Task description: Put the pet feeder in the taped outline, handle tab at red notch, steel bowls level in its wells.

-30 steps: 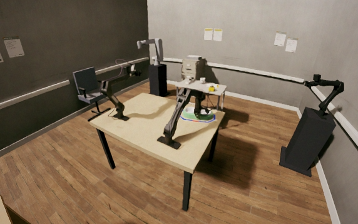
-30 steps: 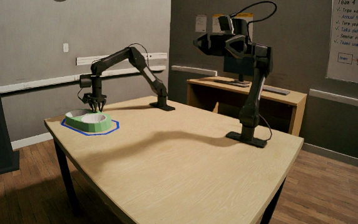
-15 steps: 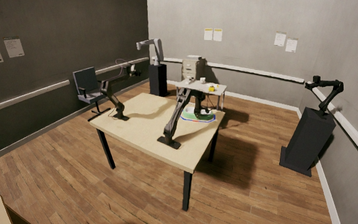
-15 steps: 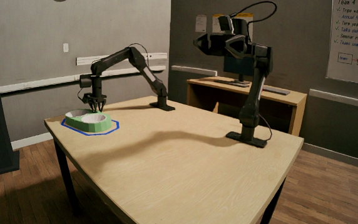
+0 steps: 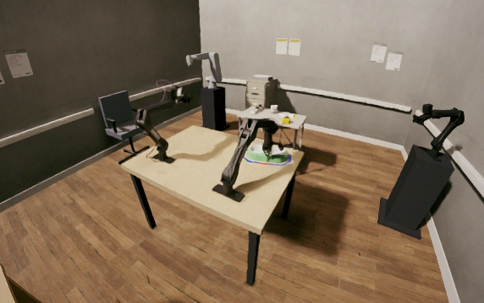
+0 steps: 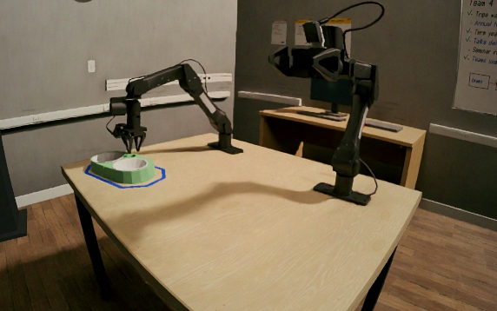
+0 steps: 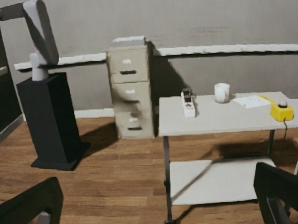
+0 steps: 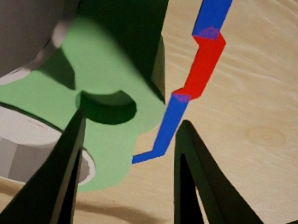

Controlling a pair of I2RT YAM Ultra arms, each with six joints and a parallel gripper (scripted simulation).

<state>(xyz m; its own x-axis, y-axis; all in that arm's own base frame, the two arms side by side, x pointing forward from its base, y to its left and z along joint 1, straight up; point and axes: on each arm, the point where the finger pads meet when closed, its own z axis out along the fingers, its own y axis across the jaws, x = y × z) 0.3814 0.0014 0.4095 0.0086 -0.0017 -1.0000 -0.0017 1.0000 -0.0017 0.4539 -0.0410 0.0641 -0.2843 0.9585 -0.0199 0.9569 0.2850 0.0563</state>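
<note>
Right now the green pet feeder is 7 cm ahead of my right hand, 3 cm to the left of it and 4 cm below it.
</note>
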